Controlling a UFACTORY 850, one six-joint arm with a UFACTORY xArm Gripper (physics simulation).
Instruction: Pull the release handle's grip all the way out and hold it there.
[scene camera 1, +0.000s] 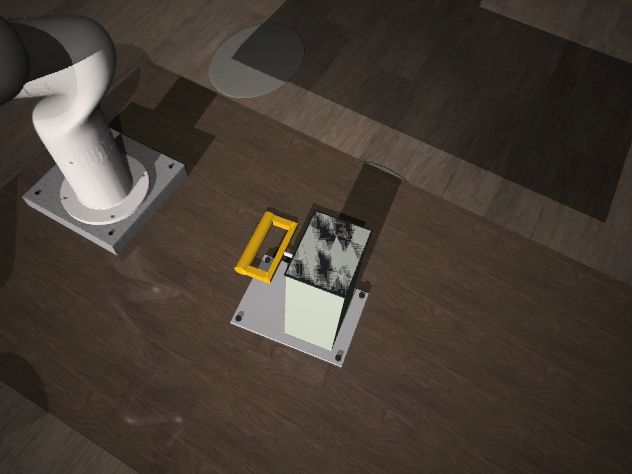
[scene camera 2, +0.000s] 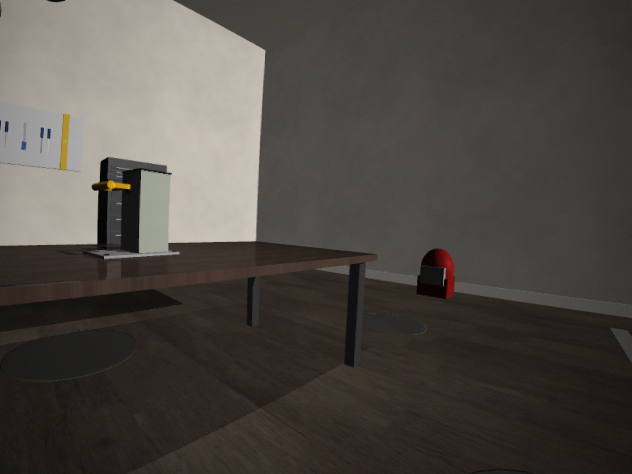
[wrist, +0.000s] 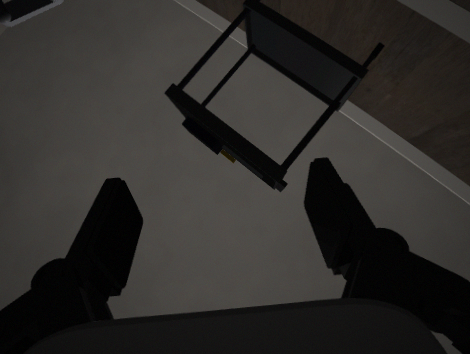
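The release handle's yellow grip (scene camera 1: 255, 242) (scene camera 2: 104, 186) is the outer bar of a rectangular yellow frame. A short pale rod (scene camera 1: 287, 254) shows between this frame and the upright box (scene camera 1: 313, 311) (scene camera 2: 154, 211), which has a pale green side and a mottled top. The box stands on a grey plate (scene camera 1: 260, 311) on the table. My gripper (wrist: 220, 190) is wide open and empty in the wrist view, facing a grey wall. The handle does not show in the wrist view. In scene camera 1 the gripper is not visible, and nothing touches the handle there.
The arm's base plate (scene camera 1: 163, 183) is left of the handle on the wooden table (scene camera 1: 459, 357) (scene camera 2: 306, 257). A tall dark unit (scene camera 2: 103, 219) stands behind the box. A red domed object (scene camera 2: 438, 259) is far right. A black open frame (wrist: 225, 127) shows beyond my fingers.
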